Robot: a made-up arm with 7 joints.
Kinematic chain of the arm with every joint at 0, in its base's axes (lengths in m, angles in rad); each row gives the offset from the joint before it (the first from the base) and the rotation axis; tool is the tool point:
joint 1: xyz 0 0 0.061 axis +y
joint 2: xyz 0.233 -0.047 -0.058 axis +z
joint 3: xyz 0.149 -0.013 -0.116 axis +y
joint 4: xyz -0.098 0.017 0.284 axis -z
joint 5: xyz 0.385 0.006 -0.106 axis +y
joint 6: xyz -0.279 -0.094 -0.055 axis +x
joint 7: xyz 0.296 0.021 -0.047 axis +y
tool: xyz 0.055 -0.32 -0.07
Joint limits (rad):
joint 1: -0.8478..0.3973
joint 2: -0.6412..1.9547
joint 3: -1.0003..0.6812
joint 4: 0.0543..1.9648
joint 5: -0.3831..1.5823
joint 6: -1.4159..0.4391
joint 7: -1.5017..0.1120
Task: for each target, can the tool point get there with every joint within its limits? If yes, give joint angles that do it. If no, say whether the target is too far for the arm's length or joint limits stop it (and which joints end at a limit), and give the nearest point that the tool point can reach.
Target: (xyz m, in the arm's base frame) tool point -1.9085 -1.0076 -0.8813
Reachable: no: too far | nearest point -0.4480 -0.3354 -0.3454 | short by 1.695 m
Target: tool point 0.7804 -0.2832 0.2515
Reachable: yes | joints -0.3092 1.2835 -0.1272 1.0619 -0.1018 -0.0888 -1.2631
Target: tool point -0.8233 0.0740 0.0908
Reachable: no: joint limits stop it (at a limit: joint 1, joint 2, joint 4) | nearest point -0.4628 -0.0478 -0.0144 | short by 0.395 m
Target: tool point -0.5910 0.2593 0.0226
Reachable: no: joint limits stop it (at a limit: joint 1, joint 2, joint 4, joint 5) | nearest point -0.4072 0.0608 -0.0266 | short by 0.275 m
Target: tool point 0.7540 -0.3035 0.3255
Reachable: yes | joints -0.3509 1.3320 -0.8265 1.0799 0.4730 -1.0130 -1.3244
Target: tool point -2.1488 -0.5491 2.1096
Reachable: no: too far | nearest point -0.2369 -0.3620 0.4815 | short by 2.518 m
